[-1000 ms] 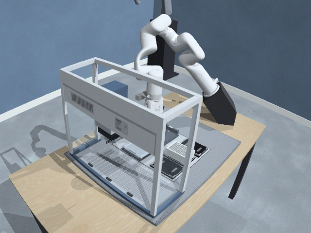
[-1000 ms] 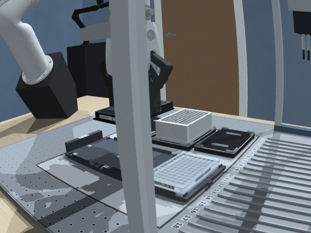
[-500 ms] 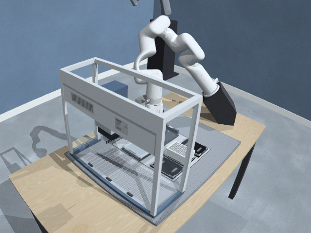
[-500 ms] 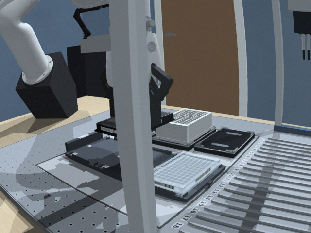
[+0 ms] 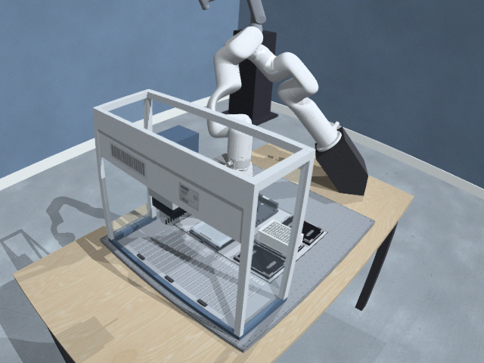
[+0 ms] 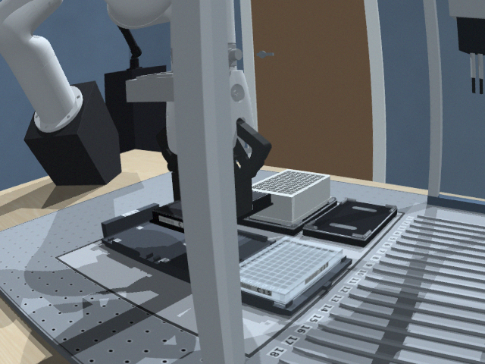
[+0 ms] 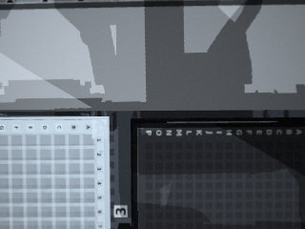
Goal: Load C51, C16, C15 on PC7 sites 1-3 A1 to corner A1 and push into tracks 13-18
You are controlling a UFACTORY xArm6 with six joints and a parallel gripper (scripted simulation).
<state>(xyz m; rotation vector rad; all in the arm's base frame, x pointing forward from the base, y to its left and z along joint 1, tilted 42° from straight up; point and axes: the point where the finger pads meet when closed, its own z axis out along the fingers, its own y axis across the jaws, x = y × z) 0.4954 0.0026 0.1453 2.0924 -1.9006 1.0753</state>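
Now: the black carrier PC7 6 cm below my hand and 1 cm behind it. Also, from my hand: black 384-well plate C16: 1 cm below; white frame post: 22 cm to the right, 19 cm ahead, 17 cm above.
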